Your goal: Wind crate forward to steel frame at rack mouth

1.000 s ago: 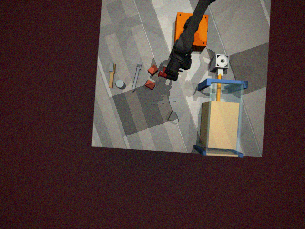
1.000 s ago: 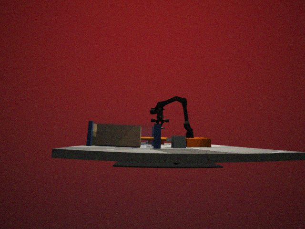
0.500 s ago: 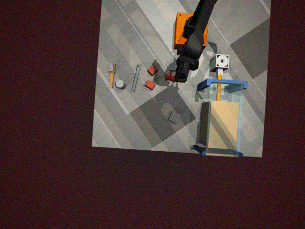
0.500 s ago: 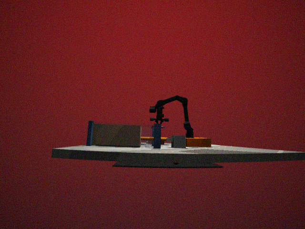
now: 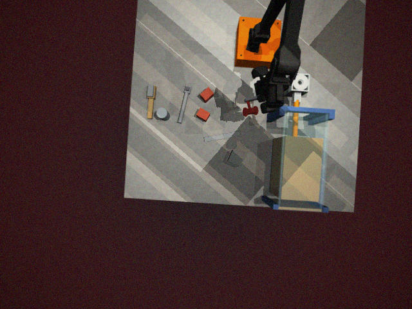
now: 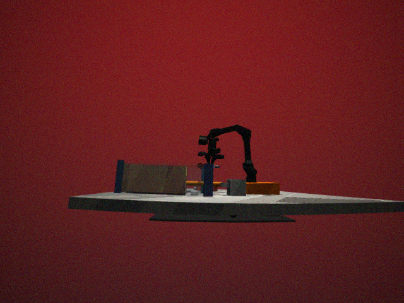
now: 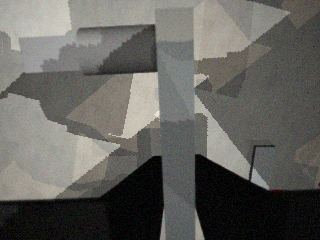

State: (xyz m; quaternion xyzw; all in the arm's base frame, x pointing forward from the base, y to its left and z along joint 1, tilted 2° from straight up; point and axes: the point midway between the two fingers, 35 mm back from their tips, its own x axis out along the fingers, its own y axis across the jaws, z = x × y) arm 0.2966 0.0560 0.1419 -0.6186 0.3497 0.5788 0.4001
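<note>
Now: gripper tip 10 mm short of the grey crank handle, 10 mm to the left of it and 10 mm below it. Round my gripper tip: red knob (60 mm ahead, 30 mm to the right, 10 mm above); then flat grey bar (190 mm ahead, 110 mm to the right, 170 mm below); then blue frame (10 mm behind, 240 mm to the left, 70 mm below).
</note>
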